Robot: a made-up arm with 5 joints.
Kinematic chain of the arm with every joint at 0, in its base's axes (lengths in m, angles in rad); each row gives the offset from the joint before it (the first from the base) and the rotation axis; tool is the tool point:
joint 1: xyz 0 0 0.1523 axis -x
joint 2: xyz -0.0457 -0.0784 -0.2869 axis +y
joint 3: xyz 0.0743 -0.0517 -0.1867 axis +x
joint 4: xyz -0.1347 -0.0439 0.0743 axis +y
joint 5: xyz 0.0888 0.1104 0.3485 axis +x
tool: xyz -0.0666 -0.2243 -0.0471
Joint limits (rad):
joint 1: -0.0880..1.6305
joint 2: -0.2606..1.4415
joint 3: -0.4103..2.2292
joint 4: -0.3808..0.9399
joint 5: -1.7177..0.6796
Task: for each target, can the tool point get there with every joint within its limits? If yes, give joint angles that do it. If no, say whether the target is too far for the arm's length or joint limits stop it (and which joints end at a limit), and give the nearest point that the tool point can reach.
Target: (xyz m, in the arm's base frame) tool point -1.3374 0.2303 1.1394
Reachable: no: too far | nearest point -0.6383 -0.0758 0.7628 | short by 0.851 m
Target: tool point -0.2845 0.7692 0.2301
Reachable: no: joint limits stop it (at a limit: joint 3, joint 4, joint 5) | nearest point -0.1755 0.2113 0.1737 | short by 0.571 m
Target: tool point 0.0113 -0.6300 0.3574
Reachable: yes | joints 0.6208 -0.0053 0.8874 0.1930 -0.9355
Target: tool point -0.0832 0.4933 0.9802
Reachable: no: joint limits stop it (at a limit: joint 1, joint 4, joint 5) | nearest point -0.0637 0.0973 0.7278 | short by 0.470 m
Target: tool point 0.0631 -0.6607 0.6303
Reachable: yes | joints 1.4478 0.3998 1.3540 0.6563 -0.5813
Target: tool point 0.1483 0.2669 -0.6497
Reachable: no: joint limits stop it (at a limit: joint 1, joint 2, joint 3, joint 4, joint 5) | nearest point 0.1632 0.1362 -0.5204 | short by 0.184 m
